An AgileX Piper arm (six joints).
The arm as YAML. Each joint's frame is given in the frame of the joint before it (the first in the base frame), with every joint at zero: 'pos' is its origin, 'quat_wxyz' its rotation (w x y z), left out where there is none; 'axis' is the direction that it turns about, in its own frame. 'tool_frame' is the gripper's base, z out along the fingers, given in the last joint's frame.
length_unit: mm
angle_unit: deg
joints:
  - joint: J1
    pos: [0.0, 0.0, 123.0]
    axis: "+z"
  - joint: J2
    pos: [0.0, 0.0, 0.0]
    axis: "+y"
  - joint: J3
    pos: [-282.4, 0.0, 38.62]
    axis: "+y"
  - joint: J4
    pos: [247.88, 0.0, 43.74]
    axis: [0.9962, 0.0, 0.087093]
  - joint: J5
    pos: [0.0, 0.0, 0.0]
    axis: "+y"
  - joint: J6
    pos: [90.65, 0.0, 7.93]
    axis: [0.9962, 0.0, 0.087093]
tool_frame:
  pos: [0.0, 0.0, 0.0]
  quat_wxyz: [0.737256, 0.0, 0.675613, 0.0]
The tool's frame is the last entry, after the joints.
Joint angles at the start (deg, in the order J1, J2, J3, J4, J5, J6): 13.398 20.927 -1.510 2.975 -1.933 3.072
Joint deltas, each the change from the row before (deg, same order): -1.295 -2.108 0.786 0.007 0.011 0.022; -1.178 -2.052 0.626 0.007 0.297 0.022; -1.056 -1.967 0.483 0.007 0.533 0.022; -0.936 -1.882 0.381 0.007 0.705 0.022; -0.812 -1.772 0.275 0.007 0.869 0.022; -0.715 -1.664 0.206 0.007 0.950 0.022; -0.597 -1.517 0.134 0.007 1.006 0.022; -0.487 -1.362 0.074 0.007 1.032 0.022; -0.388 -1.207 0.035 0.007 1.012 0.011
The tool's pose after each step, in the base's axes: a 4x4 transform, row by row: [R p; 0 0 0 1], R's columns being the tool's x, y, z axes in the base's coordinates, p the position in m. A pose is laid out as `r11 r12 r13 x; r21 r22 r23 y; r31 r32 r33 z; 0 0 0 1`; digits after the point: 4 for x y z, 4 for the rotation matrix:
-0.2105 -0.1868 0.9596 0.0818; 0.0631 0.9769 0.2040 0.0174; -0.9756 0.1035 -0.1939 0.1976; 0 0 0 1
-0.1904 -0.1688 0.9671 0.0789; 0.0715 0.9801 0.1852 0.0151; -0.9791 0.1044 -0.1745 0.1964; 0 0 0 1
-0.1731 -0.1528 0.9730 0.0762; 0.0783 0.9826 0.1683 0.0132; -0.9818 0.1053 -0.1581 0.1954; 0 0 0 1
-0.1584 -0.1387 0.9776 0.0737; 0.0838 0.9846 0.1533 0.0116; -0.9838 0.1062 -0.1444 0.1945; 0 0 0 1
-0.1467 -0.1266 0.9810 0.0714; 0.0880 0.9862 0.1404 0.0102; -0.9853 0.1070 -0.1335 0.1938; 0 0 0 1
-0.1370 -0.1160 0.9837 0.0692; 0.0914 0.9874 0.1292 0.0091; -0.9863 0.1077 -0.1247 0.1931; 0 0 0 1
-0.1297 -0.1073 0.9857 0.0672; 0.0941 0.9883 0.1200 0.0082; -0.9871 0.1083 -0.1181 0.1925; 0 0 0 1
-0.1247 -0.1003 0.9871 0.0655; 0.0961 0.9890 0.1126 0.0075; -0.9875 0.1089 -0.1137 0.1921; 0 0 0 1
-0.1214 -0.0948 0.9881 0.0639; 0.0975 0.9895 0.1069 0.0070; -0.9878 0.1093 -0.1109 0.1916; 0 0 0 1

